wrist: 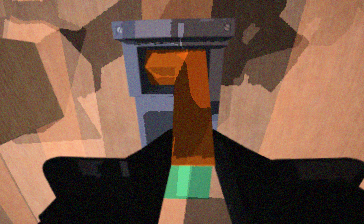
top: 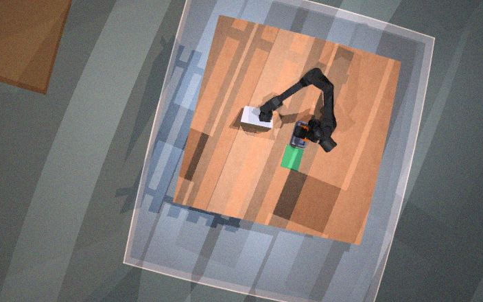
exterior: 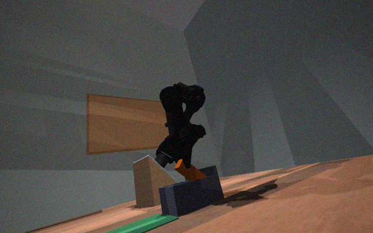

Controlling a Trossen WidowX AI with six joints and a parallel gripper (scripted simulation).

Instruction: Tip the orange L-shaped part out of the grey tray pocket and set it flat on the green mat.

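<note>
Right now my gripper tip is 140 mm to the left of the green mat, 110 mm above it and 40 mm past it. The rest, counted from my gripper tip: orange L-shaped part (40 mm to the left, 30 mm below, 10 mm behind).
</note>
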